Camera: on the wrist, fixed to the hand. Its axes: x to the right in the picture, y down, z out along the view.
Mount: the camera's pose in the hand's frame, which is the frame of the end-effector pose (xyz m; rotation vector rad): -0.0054 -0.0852 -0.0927 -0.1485 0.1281 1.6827
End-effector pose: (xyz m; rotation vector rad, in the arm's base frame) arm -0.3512 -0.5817 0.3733 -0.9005 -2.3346 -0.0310
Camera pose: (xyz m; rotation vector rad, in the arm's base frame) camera -0.3495 -0.6720 0.4611 -2.4721 -0.8564 0.4055
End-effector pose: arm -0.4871 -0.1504 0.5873 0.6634 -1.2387 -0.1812
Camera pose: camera -0.3854 -0.1819 0.5199 -0.6142 -1.2775 1.1281
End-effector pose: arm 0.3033 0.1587 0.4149 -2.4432 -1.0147 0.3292
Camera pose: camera 0.2842 0.1766 0.5382 -2.7372 1.3061 0.5554
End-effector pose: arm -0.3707 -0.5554 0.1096 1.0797 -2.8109 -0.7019
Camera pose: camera -0.2946 -0.6442 0.1566 -1.1758 -2.2900 -0.4651
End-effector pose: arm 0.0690 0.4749 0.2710 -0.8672 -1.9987 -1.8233
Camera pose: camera 0.0050 0.3824 0.2142 -1.6089 -0.4324 -0.8645
